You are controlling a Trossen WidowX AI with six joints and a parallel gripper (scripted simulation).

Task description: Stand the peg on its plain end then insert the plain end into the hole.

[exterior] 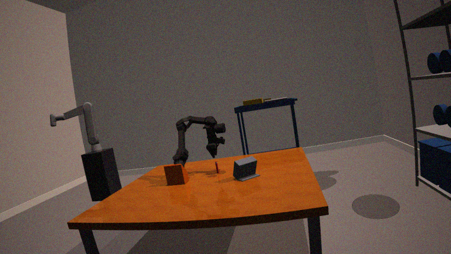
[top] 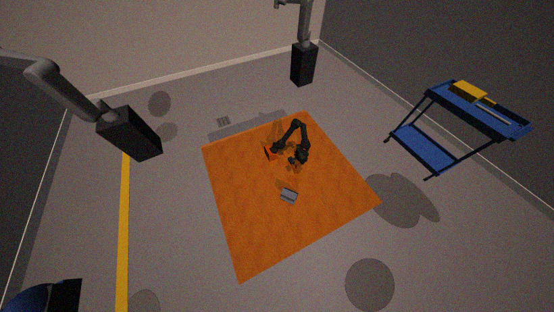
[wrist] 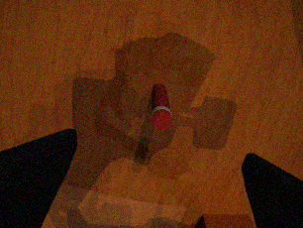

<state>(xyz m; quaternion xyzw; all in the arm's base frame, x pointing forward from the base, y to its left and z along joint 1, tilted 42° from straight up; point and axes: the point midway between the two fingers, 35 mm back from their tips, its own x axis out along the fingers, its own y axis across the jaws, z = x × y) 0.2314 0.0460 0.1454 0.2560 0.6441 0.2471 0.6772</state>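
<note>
Now: the red peg 6 cm below my gripper tip. The rest, counted from my gripper tip: grey sloped panel 21 cm ahead, 20 cm to the right, 6 cm below.
</note>
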